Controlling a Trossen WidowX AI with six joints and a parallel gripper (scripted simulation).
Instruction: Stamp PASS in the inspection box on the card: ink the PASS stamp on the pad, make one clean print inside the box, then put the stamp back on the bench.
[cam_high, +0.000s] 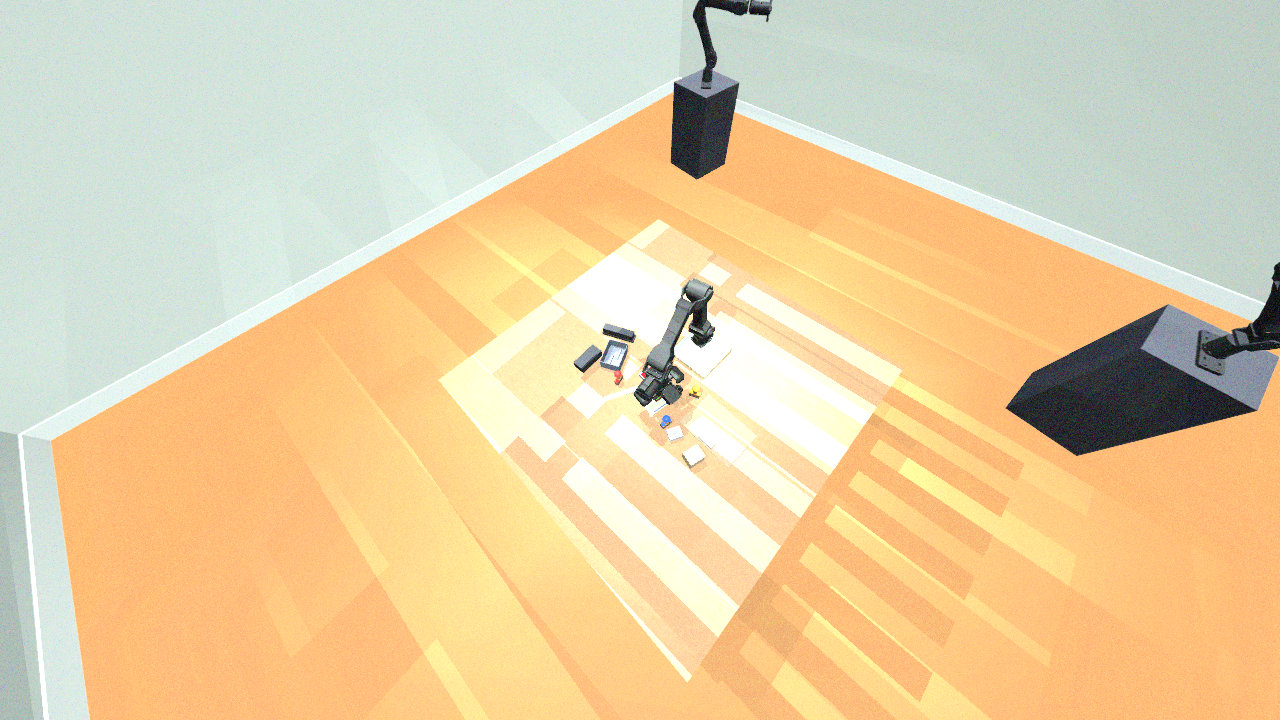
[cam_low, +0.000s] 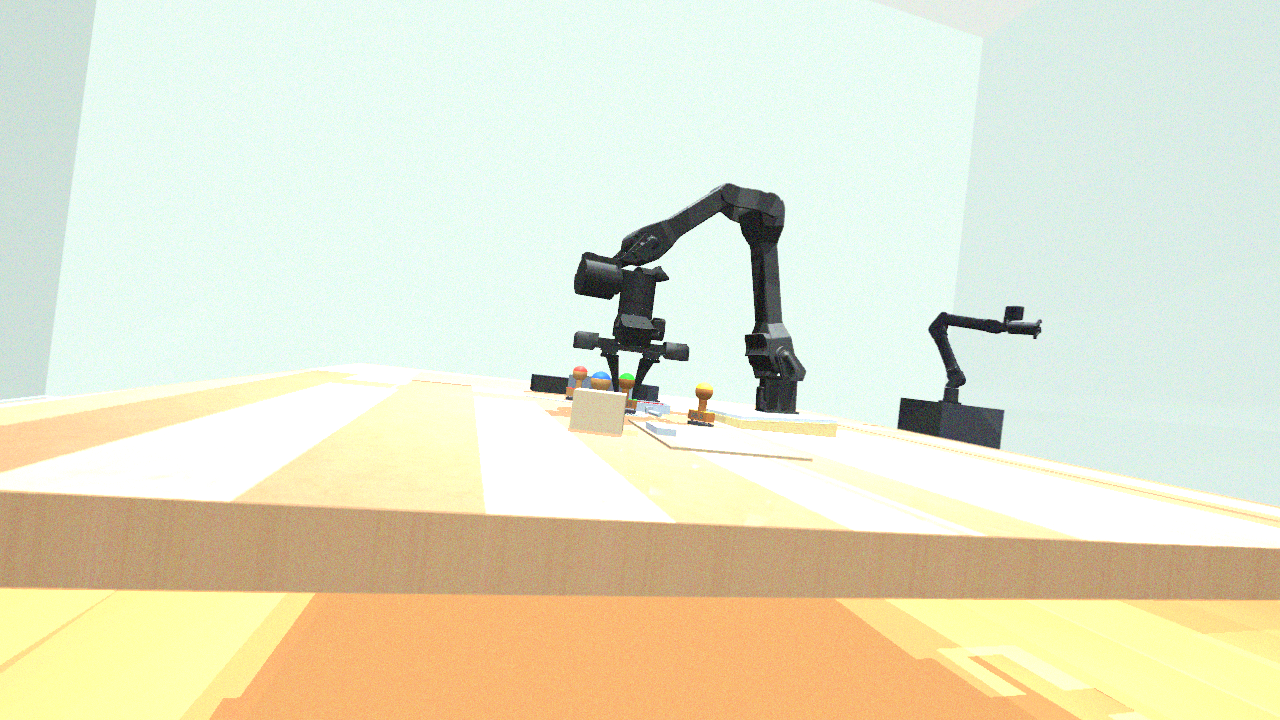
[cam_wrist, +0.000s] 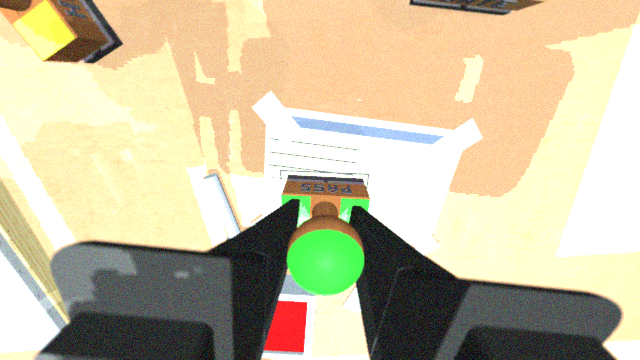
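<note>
Right now my gripper tip is 2 cm short of the white card and 3 cm above it. Round my gripper tip: yellow-knobbed stamp (11 cm behind, 8 cm to the left); blue-knobbed stamp (5 cm ahead, 9 cm to the left); red ink pad (5 cm behind, 9 cm to the right, 2 cm below).
</note>
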